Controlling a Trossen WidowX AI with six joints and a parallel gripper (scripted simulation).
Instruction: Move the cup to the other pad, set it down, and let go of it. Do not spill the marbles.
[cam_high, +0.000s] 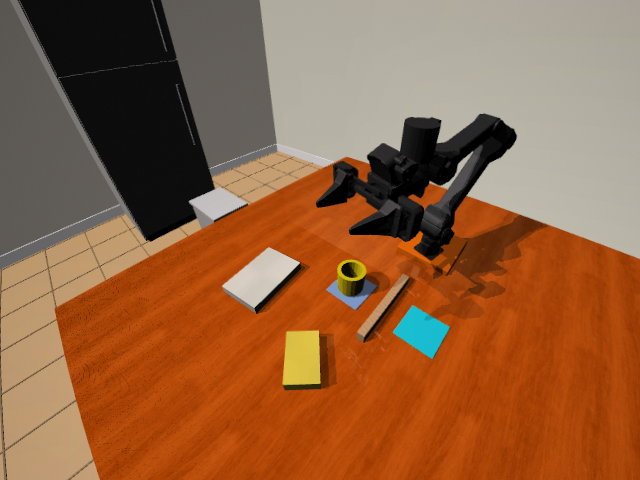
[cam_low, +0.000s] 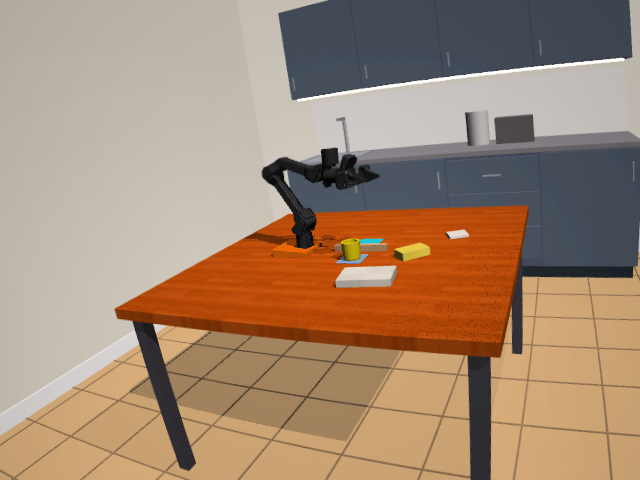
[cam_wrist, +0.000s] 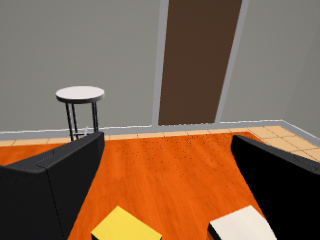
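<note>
The yellow cup is 110 mm behind my gripper tip, 50 mm to the right of it and 260 mm below it. From my gripper tip the other things lie so: white flat block (70 mm ahead, 210 mm to the right, 290 mm below); then pale blue pad (110 mm behind, 50 mm to the right, 310 mm below); then wooden bar (130 mm behind, 50 mm to the left, 290 mm below).
</note>
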